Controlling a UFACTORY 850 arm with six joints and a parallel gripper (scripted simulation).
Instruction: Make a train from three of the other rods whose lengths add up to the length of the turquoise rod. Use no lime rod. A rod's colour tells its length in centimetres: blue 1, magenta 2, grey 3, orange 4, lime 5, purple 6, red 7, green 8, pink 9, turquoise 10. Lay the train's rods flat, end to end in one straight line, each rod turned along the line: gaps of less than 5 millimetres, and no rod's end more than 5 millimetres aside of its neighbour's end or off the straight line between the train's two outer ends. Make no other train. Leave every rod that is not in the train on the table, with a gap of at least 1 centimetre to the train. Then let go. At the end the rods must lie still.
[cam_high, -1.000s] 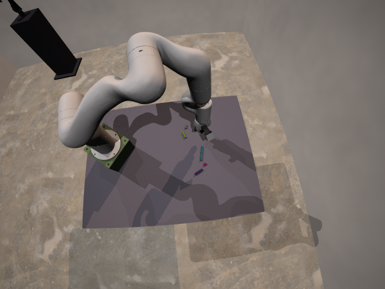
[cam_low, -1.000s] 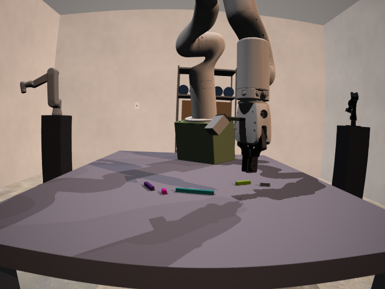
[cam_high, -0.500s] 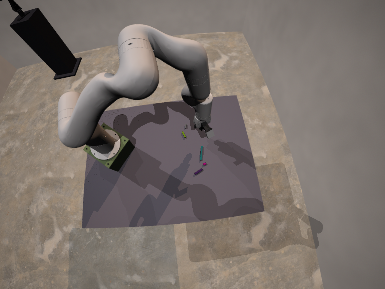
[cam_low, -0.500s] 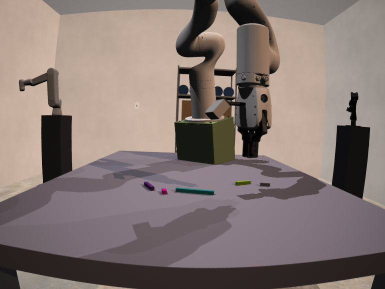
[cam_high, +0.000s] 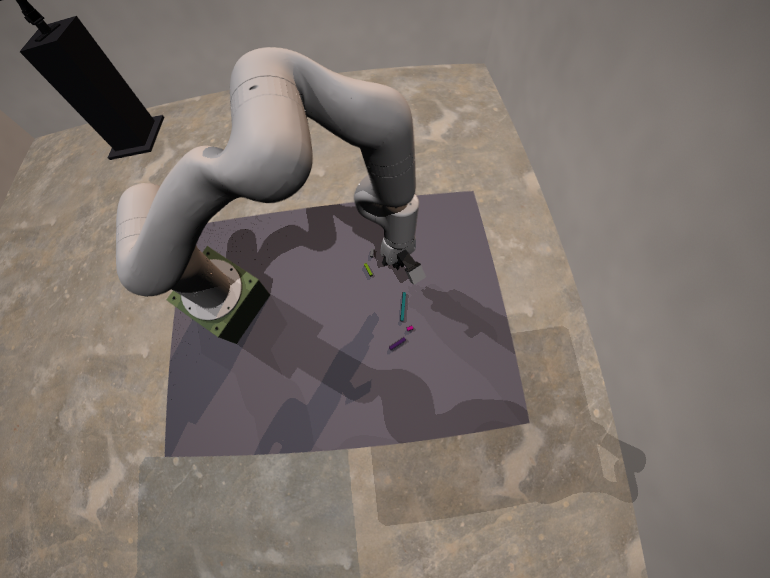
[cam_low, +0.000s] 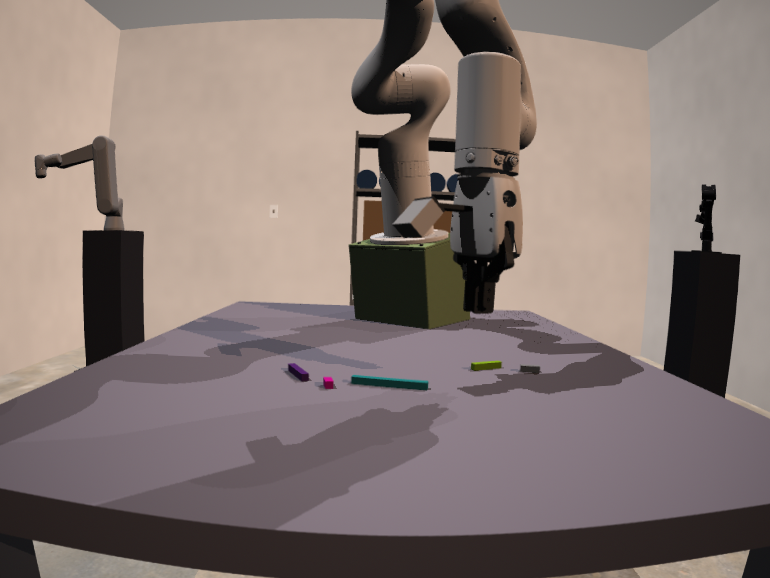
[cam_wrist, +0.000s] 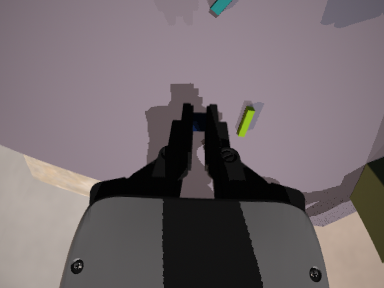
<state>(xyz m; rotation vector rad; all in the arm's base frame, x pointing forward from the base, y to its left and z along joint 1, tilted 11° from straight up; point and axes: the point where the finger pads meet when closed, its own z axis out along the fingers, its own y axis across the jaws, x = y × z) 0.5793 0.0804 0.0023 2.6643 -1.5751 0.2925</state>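
Right now my hand is 120 mm above the lime rod, 100 mm past it and 40 mm to the right of it. Also, from my hand: grey rod (120 mm below, 100 mm to the left, 90 mm behind); then blue rod (20 mm below); then turquoise rod (120 mm below, 110 mm to the right, 10 mm ahead).
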